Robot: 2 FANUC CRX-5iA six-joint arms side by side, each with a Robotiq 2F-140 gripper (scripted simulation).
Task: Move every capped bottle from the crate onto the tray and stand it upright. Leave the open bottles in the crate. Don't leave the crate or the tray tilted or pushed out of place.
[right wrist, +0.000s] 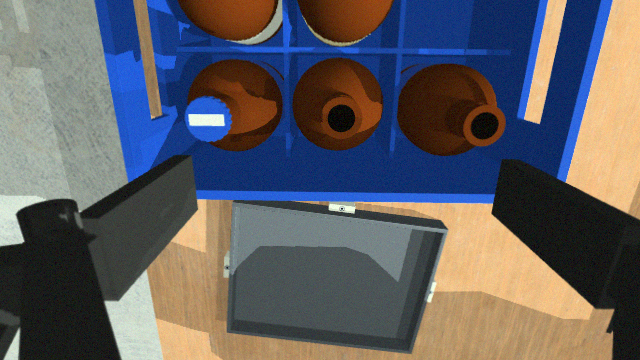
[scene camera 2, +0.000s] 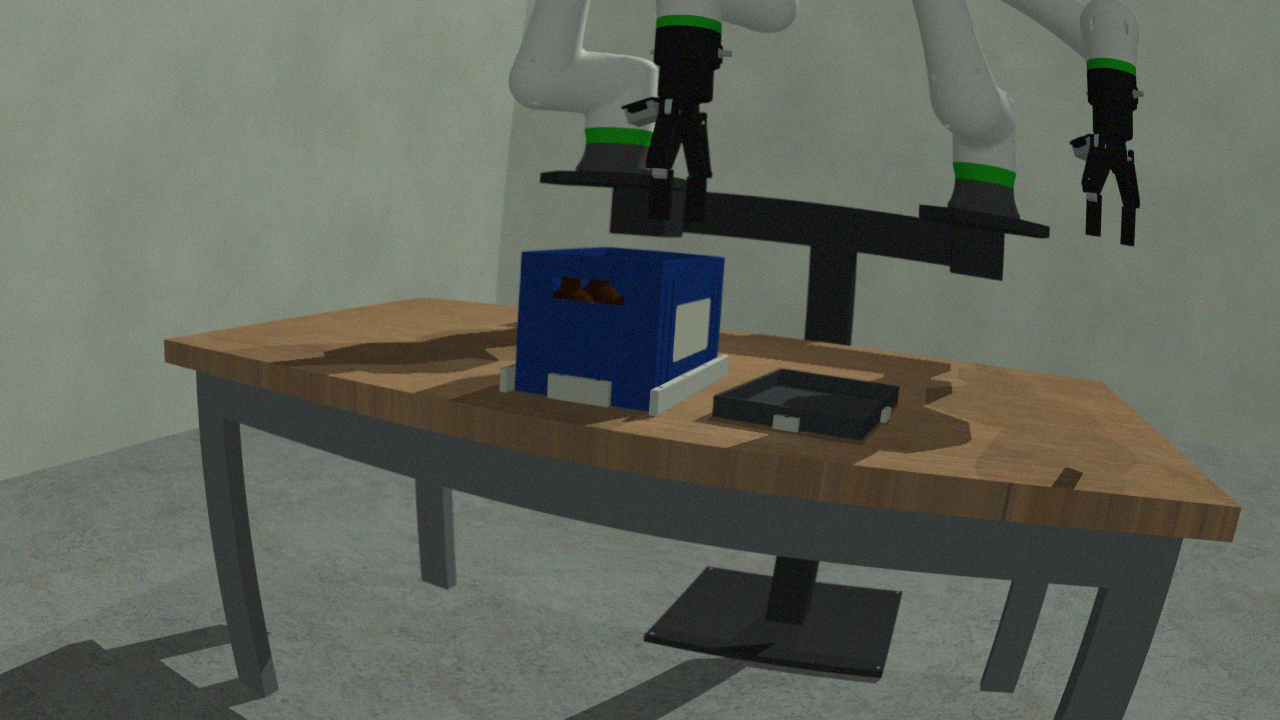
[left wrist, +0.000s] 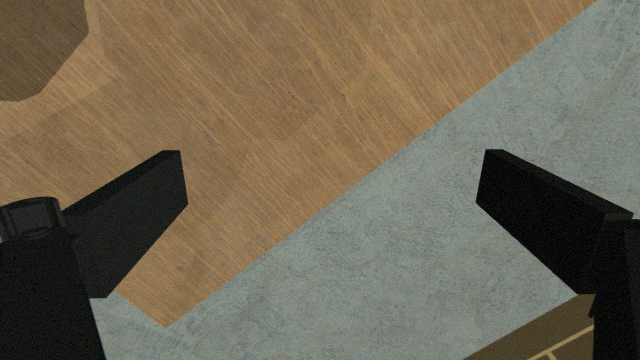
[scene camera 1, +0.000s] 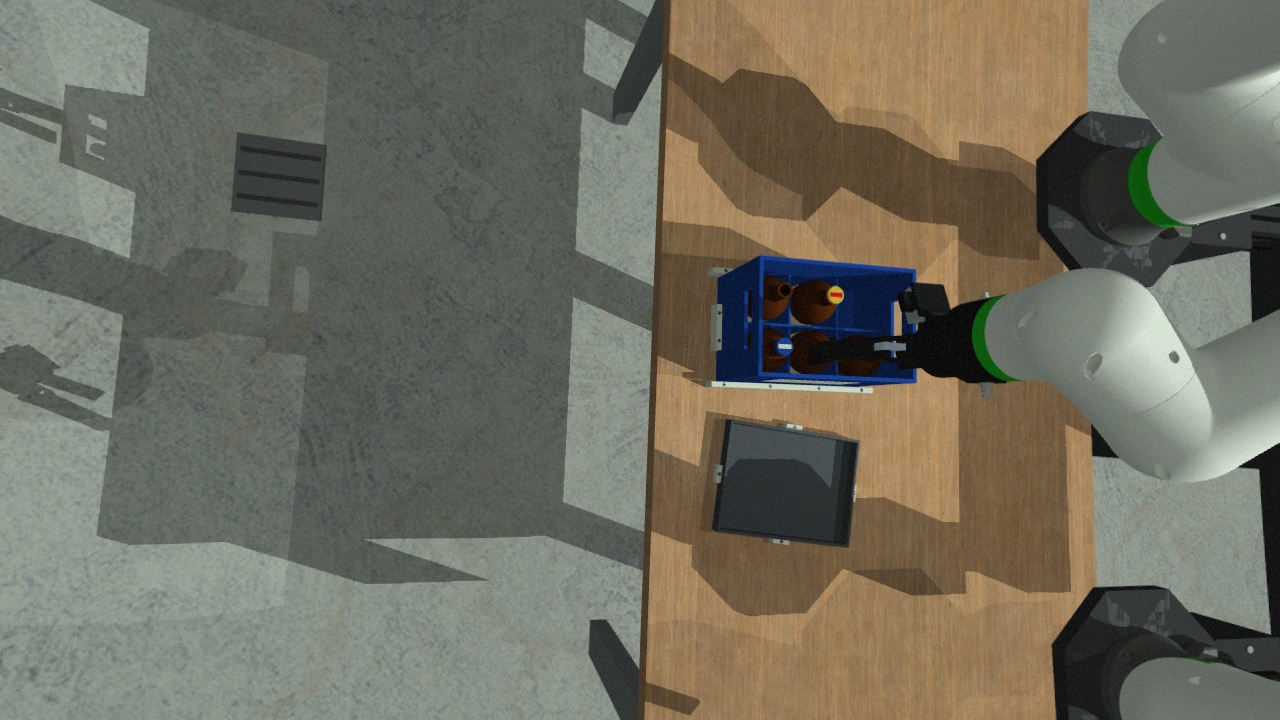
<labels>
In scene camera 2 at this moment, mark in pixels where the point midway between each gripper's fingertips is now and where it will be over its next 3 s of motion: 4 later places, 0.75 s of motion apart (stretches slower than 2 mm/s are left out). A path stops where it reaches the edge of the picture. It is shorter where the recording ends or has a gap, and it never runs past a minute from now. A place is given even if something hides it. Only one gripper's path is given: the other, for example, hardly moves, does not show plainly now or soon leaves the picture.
My right gripper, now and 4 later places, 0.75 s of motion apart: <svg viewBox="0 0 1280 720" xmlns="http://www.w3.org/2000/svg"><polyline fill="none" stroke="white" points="677,220 666,232 626,237 602,238 600,252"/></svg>
</labels>
